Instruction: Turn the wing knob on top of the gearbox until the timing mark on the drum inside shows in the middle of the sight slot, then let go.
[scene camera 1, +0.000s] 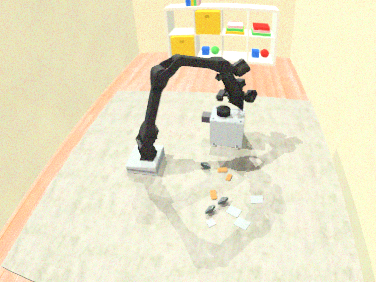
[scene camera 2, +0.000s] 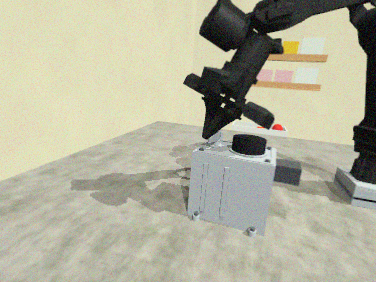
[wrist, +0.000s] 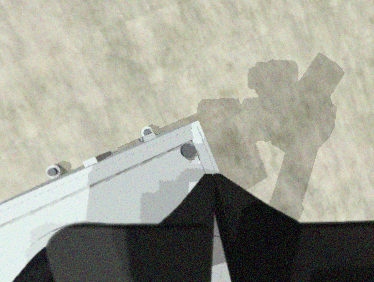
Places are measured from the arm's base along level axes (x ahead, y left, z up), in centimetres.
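Pixels of known places: gripper, fingertip midpoint: (scene camera 1: 242, 109) (scene camera 2: 204, 138) (wrist: 212, 181); arm's base at its link origin: (scene camera 1: 148, 155) (scene camera 2: 368, 179).
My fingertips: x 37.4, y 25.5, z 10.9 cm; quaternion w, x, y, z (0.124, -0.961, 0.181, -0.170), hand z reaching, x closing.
For each thing: its top centre in the pictures, then the offset to it from my fingertips. "*": a spot on its surface instead.
- light grey gearbox at its top centre: (scene camera 2: 250, 134) (scene camera 1: 223, 107) dx -8.5, dy -2.6, dz +1.5 cm
- round black cap at a spot on its surface: (scene camera 2: 249, 144) * dx -8.7, dy +0.6, dz +0.3 cm
- small grey wing knob at its top centre: (wrist: 213, 233) (scene camera 2: 213, 130) dx -1.3, dy -1.6, dz +1.5 cm
- dark block at a spot on its surface: (scene camera 2: 288, 172) * dx -16.2, dy -0.2, dz -4.0 cm
The light grey gearbox (scene camera 1: 226, 131) (scene camera 2: 240, 195) (wrist: 117, 182) stands upright, with a round black cap (scene camera 1: 223, 111) (scene camera 2: 249, 144) on top. Part of the small grey wing knob (scene camera 2: 216, 137) shows on the top beside the cap, behind the fingertips in scene camera 2; the fingers cover most or all of it in the wrist view, and its angle cannot be told. My gripper (scene camera 1: 242, 108) (scene camera 2: 205, 136) (wrist: 212, 181) is shut and empty, its tips together at the gearbox's top edge near a corner bolt. Whether they touch the knob cannot be told. The sight slot and timing mark cannot be made out.
A dark block (scene camera 1: 206, 117) (scene camera 2: 288, 172) sticks out of the gearbox's side towards the arm base (scene camera 1: 145, 161). Orange pieces (scene camera 1: 222, 170), dark grey pieces (scene camera 1: 223, 200) and white cards (scene camera 1: 242, 223) lie in front. A white shelf unit (scene camera 1: 221, 7) stands behind.
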